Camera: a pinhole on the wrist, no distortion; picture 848 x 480 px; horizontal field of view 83.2 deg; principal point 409.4 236.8 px. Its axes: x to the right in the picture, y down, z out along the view. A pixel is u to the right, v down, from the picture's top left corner.
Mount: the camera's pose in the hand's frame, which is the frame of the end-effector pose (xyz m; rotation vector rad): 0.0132 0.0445 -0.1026 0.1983 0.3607 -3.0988
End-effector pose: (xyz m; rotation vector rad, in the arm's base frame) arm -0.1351 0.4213 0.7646 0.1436 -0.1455 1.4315
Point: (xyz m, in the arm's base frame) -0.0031 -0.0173 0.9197
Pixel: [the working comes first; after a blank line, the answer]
In the camera's frame: 0.3481 0.1378 0.4252

800.4 391.5
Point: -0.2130 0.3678 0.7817
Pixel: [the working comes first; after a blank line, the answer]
In the camera's frame: 0.0552 -0.0570 0.1290

613.9 25.9
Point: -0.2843 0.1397 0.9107
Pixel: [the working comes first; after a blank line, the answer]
In the camera's frame: 0.2394 -0.1425 0.3093

779.0 16.7
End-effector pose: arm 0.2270 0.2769 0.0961 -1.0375 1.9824 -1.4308
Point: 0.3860 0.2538 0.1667
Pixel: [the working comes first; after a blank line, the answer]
In the camera's frame: 0.0588 0.1072 0.2511

521.1 440.6
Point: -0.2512 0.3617 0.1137
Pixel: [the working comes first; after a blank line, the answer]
In the camera's frame: -0.1642 -0.0165 -0.3451

behind the camera
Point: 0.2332 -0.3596 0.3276
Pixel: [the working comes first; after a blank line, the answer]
In the camera's frame: -0.5501 0.2846 0.4040

outside the picture
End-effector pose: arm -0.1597 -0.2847 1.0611 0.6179 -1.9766 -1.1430
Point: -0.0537 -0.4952 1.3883
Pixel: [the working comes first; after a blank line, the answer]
In the camera's frame: -0.1683 -0.0831 -0.2408

behind the camera
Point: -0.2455 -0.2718 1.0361
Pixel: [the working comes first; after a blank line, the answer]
In the camera's frame: -0.0431 0.0138 0.1900

301.2 271.6
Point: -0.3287 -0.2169 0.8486
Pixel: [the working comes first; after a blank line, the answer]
In the camera's frame: -0.0043 0.1081 0.3763

403.9 374.0
